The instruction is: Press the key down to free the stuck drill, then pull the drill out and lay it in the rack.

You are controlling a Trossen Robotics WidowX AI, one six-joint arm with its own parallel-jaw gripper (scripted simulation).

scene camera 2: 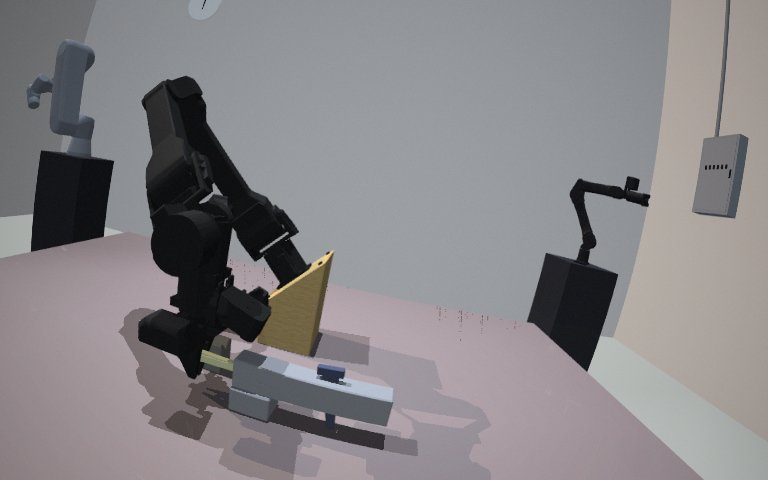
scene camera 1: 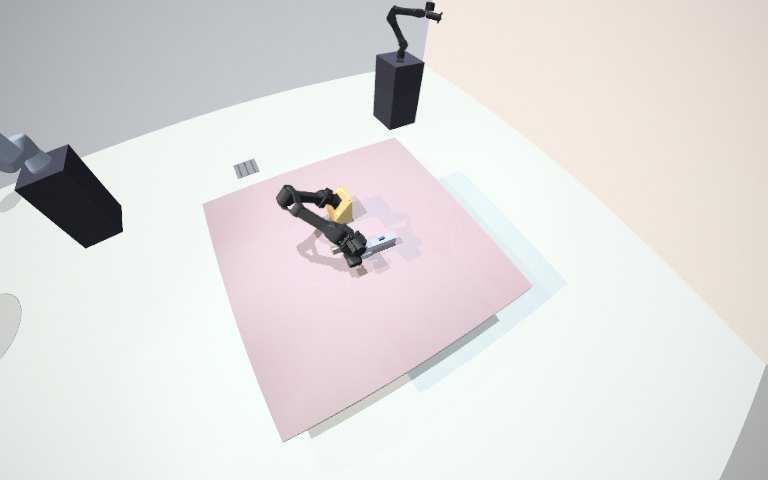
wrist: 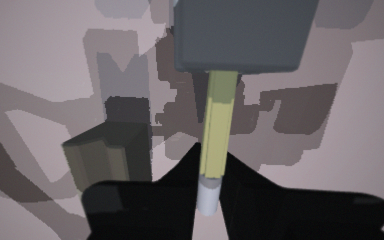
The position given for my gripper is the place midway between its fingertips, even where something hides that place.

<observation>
My gripper (scene camera 2: 194,376) carries a drill (wrist: 221,90). Also in view: a rack (wrist: 111,150).
My gripper also shows in the wrist view (wrist: 205,147).
</observation>
